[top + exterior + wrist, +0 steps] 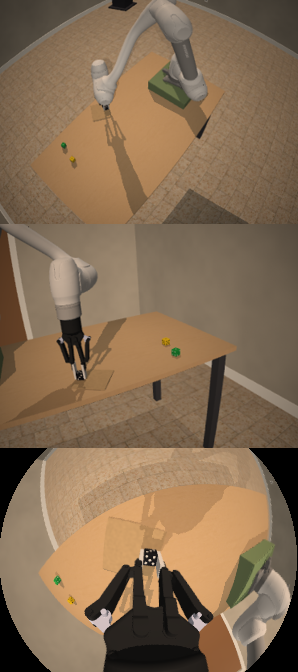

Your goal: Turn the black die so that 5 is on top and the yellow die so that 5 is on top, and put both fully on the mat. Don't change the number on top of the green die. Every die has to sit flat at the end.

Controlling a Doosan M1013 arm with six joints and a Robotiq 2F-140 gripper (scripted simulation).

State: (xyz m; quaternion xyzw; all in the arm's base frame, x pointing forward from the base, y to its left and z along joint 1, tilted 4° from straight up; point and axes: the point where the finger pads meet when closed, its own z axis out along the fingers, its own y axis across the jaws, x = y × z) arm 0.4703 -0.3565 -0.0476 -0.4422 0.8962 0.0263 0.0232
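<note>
Now: the black die 2 cm below my hand. The rest, counted from my hand: mat (4 cm below, 4 cm ahead, 3 cm to the right); then green die (42 cm ahead, 11 cm to the right, 3 cm below); then yellow die (47 cm ahead, 3 cm below, 1 cm to the left).
</note>
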